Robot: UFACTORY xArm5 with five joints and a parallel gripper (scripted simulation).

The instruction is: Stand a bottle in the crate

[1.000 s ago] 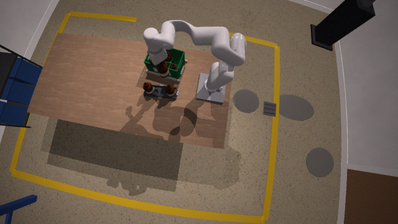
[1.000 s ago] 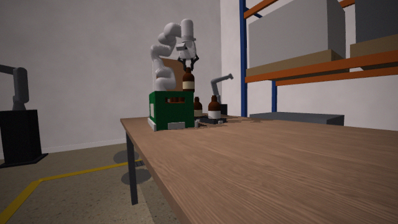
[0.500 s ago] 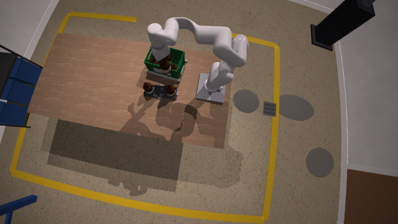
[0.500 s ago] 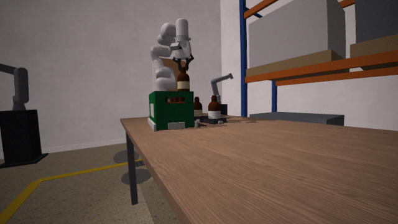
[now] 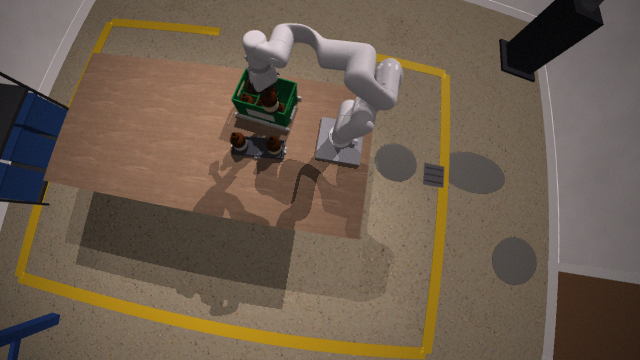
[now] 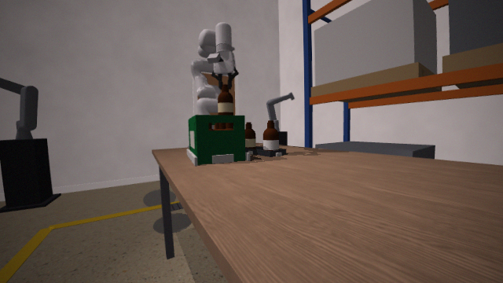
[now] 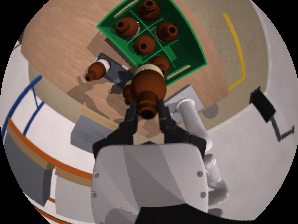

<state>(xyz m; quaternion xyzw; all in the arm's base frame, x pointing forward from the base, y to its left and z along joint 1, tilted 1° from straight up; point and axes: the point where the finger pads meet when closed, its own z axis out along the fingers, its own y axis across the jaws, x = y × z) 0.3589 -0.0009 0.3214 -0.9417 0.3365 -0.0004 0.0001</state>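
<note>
The bottle is 80 mm below my hand. From my hand the other things lie so: tray (320 mm below, 160 mm to the left, 50 mm ahead); green crate (250 mm below, 80 mm to the right, 60 mm ahead).
</note>
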